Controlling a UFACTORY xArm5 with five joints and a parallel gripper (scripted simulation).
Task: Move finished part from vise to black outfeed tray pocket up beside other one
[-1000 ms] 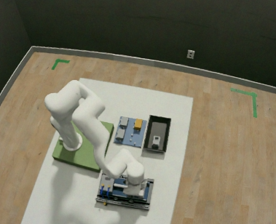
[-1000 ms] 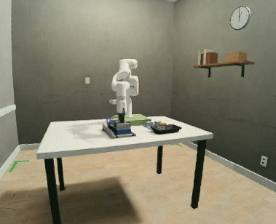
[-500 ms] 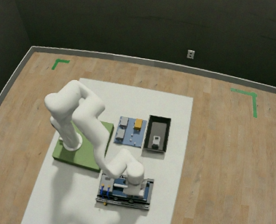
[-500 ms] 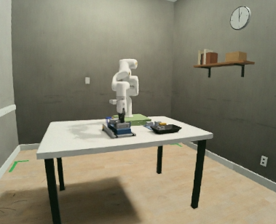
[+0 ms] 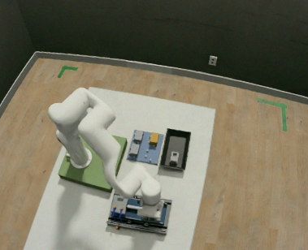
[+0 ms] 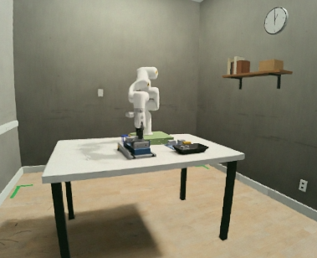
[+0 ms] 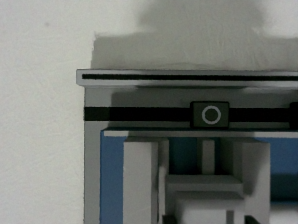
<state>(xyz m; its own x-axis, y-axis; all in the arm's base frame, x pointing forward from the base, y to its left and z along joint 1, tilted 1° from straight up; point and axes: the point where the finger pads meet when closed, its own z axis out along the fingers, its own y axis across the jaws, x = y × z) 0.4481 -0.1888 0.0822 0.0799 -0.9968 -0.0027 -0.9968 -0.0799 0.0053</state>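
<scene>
Now: hand 330 mm to the right of the grey pocketed block, 110 mm above it and 40 mm short of it. From my hand the other things lie so: blue plate 370 mm to the left, 130 mm below, 130 mm behind; orange block 420 mm to the left, 110 mm below, 100 mm behind.
</scene>
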